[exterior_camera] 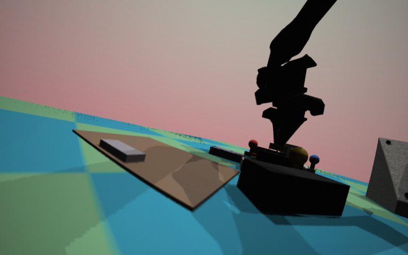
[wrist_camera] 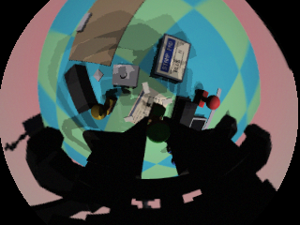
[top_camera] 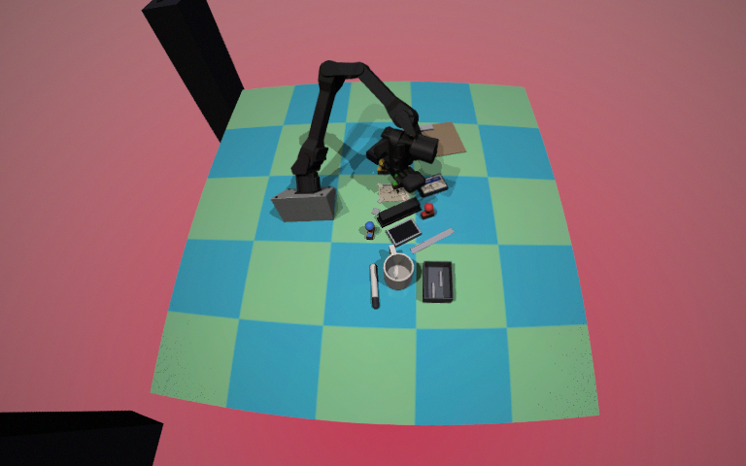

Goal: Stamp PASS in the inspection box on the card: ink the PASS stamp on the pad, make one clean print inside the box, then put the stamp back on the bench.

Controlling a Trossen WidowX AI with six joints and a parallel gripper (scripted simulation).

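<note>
The cream card is 7 cm below my gripper tip and 2 cm behind it. Round my gripper tip: black bar 8 cm to the right, 5 cm below, 1 cm ahead; grey cube 9 cm to the left, 5 cm below, 1 cm ahead; green stamp right at my gripper tip.
</note>
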